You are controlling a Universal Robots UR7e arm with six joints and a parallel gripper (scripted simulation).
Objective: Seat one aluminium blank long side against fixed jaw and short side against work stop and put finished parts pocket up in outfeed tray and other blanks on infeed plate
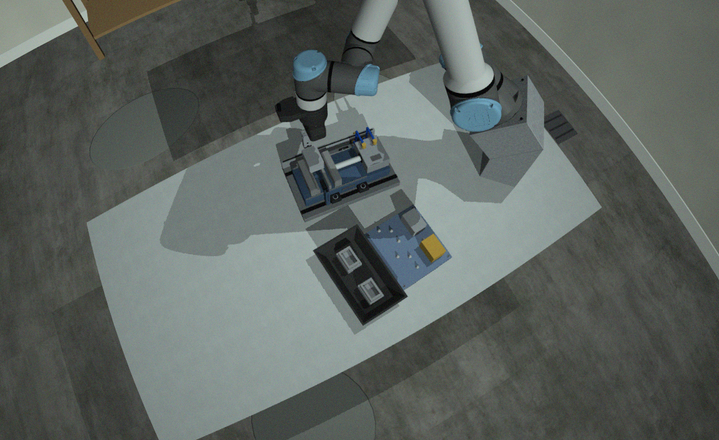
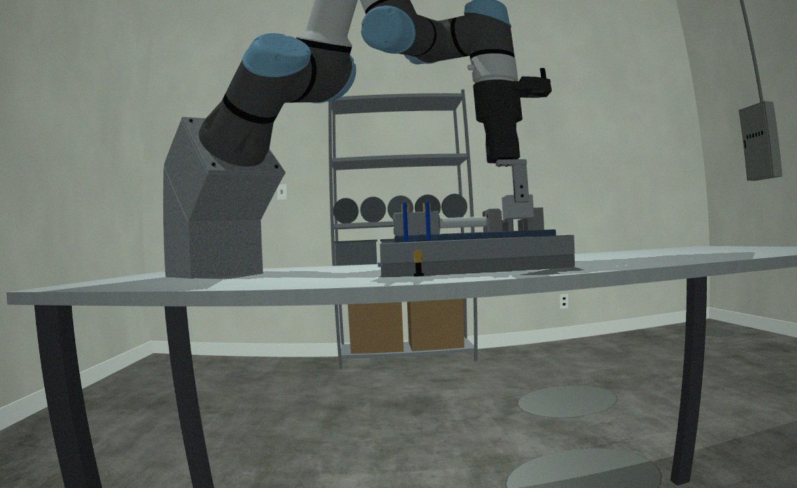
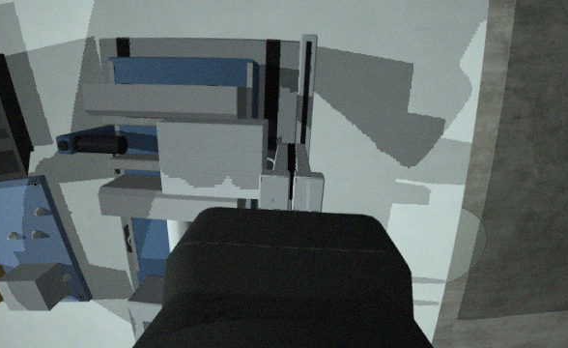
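The fixed jaw lies 4 cm ahead of my hand, 8 cm to the left of it and 4 cm below it. From my hand the other things lie so: vise (6 cm behind, 9 cm to the left, 8 cm below); piston rod (8 cm behind, 9 cm to the left, 4 cm below); hose block (16 cm behind, 10 cm to the left, 4 cm below).
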